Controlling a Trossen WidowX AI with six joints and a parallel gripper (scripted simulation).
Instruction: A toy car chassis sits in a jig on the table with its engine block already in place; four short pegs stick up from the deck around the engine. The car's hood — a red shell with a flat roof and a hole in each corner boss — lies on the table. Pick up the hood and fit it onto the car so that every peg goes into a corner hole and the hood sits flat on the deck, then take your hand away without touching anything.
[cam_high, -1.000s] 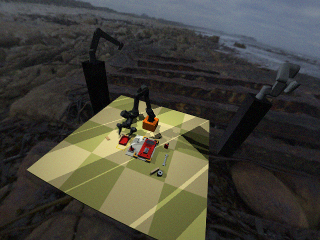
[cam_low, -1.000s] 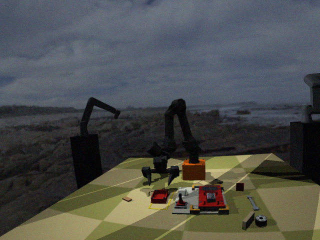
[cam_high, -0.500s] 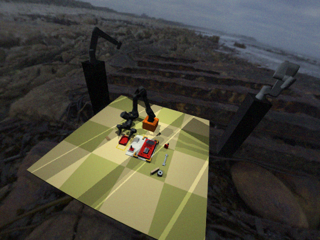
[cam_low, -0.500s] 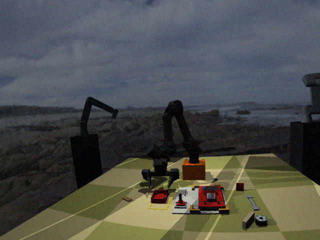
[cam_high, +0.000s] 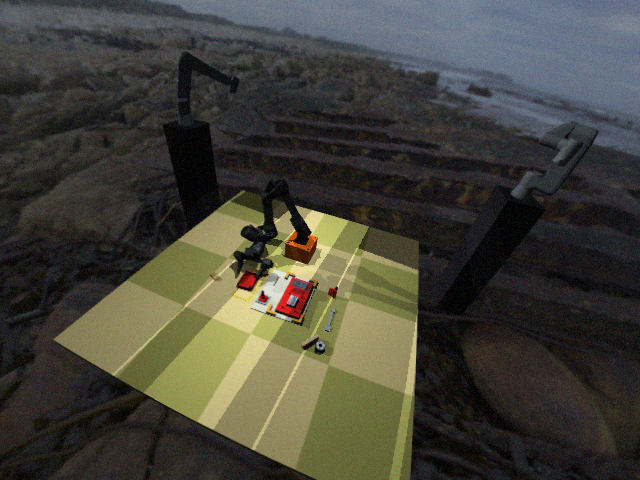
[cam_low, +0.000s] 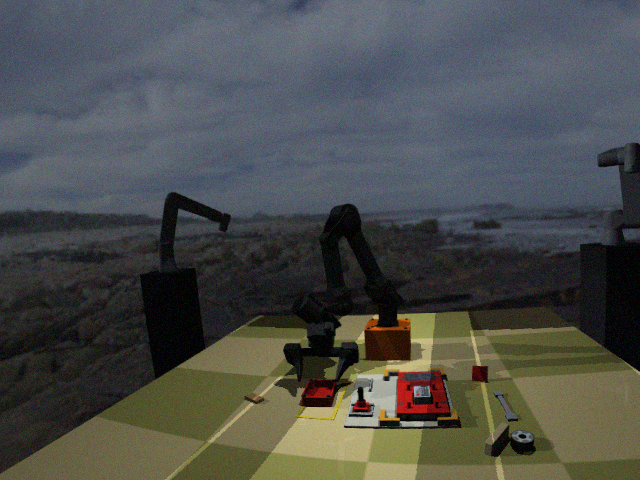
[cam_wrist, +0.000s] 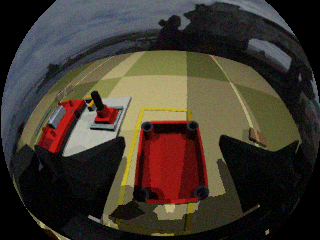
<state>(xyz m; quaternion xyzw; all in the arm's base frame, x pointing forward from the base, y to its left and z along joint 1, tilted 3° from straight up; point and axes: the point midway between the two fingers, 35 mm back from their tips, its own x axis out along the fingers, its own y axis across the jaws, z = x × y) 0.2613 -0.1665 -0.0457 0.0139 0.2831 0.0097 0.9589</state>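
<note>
Right now the red hood is 1 cm behind my gripper tip and 4 cm below it. The rest, counted from my gripper tip: grey engine block: 5 cm ahead, 24 cm to the left, 2 cm below; red upright piece: 6 cm ahead, 10 cm to the left, 1 cm below; tan block: 2 cm ahead, 16 cm to the right, 4 cm below.
</note>
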